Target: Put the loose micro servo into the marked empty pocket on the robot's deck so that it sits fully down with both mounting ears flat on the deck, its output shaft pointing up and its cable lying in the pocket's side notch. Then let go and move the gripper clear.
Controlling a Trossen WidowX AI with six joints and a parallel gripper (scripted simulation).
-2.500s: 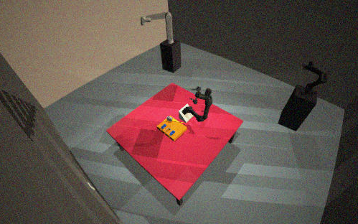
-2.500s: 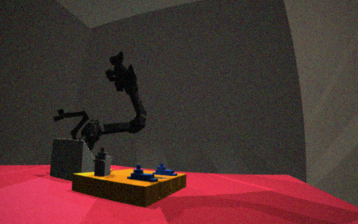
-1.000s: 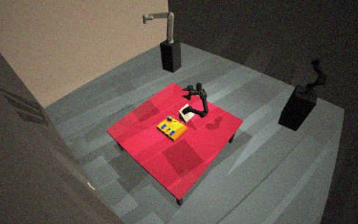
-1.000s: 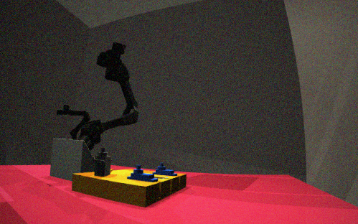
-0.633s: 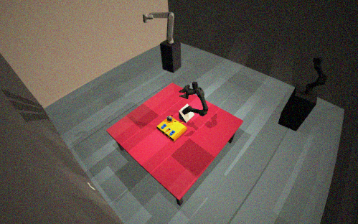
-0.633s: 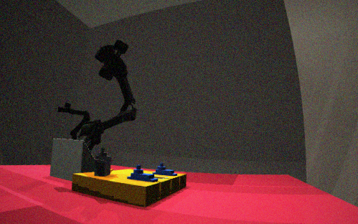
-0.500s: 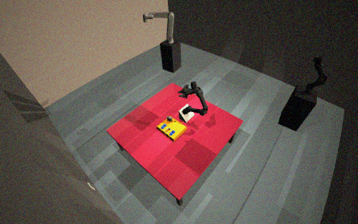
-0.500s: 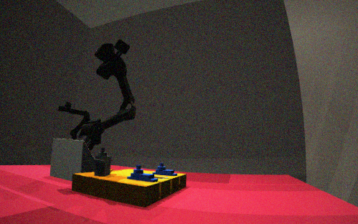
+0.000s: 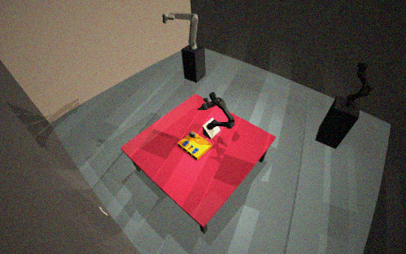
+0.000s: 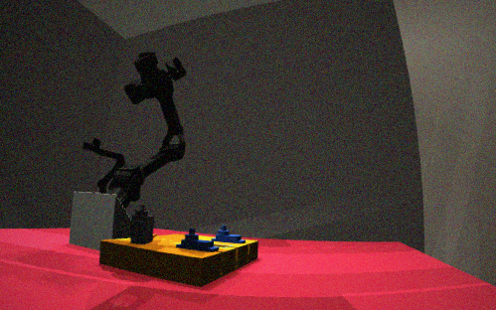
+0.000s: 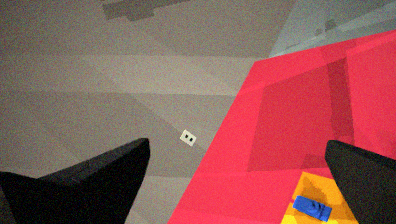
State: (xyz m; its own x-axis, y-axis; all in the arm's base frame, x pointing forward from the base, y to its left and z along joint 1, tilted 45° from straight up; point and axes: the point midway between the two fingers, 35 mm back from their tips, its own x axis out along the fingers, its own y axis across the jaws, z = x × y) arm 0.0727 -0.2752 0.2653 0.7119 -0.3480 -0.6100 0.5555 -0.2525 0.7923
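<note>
Now: gripper tip 7 cm short of the yellow-orange deck, 2 cm to the right of it and 44 cm above it.
</note>
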